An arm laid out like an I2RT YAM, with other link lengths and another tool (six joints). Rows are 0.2 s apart.
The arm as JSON. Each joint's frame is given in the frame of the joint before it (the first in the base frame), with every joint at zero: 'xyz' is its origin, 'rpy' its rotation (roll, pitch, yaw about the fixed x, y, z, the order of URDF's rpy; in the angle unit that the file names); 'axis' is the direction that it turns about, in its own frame. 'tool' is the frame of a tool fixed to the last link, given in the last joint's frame.
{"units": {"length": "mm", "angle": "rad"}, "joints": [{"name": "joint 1", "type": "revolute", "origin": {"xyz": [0.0, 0.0, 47.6], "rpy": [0.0, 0.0, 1.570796]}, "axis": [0.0, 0.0, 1.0]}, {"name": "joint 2", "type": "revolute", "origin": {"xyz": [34.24, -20.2, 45.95], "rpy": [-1.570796, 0.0, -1.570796]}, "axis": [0.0, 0.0, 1.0]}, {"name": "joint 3", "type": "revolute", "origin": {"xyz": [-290.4, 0.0, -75.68], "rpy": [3.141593, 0.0, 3.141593]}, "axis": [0.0, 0.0, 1.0]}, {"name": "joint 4", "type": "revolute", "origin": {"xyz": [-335.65, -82.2, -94.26], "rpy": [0.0, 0.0, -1.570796]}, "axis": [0.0, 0.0, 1.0]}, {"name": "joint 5", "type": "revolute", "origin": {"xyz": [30.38, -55.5, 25.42], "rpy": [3.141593, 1.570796, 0.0]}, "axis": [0.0, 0.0, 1.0]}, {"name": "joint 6", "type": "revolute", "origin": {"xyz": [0.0, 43.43, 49.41], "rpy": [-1.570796, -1.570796, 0.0]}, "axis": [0.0, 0.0, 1.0]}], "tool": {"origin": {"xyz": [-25.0, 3.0, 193.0], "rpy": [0.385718, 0.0, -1.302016]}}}
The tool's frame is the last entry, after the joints.
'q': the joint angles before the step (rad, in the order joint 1, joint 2, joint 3, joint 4, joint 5, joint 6). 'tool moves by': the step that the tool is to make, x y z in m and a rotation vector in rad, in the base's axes. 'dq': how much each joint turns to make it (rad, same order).
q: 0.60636 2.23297 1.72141 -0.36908 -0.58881 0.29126
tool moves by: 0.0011 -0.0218 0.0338 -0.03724 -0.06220 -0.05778
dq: -0.00110 -0.11908 -0.06870 -0.02022 0.08702 0.00042
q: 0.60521 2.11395 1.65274 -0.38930 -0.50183 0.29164
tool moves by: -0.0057 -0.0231 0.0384 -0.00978 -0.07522 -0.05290
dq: -0.00007 -0.14335 -0.10170 0.01670 0.07319 0.00452
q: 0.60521 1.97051 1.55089 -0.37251 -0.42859 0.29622
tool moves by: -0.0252 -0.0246 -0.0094 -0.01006 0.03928 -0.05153
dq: 0.00191 -0.11042 -0.15363 0.02642 0.02709 0.05265
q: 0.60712 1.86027 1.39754 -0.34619 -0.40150 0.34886
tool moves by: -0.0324 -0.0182 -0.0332 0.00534 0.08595 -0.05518
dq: 0.01150 -0.07566 -0.16954 0.06262 0.00576 0.09275
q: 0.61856 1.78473 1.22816 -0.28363 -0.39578 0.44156
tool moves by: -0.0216 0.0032 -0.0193 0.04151 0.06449 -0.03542
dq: 0.02487 -0.02195 -0.09069 0.08059 -0.01254 0.10077
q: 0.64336 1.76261 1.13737 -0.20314 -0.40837 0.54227
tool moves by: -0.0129 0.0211 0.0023 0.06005 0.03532 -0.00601
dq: 0.03726 0.00728 -0.01101 0.06251 -0.01993 0.08650
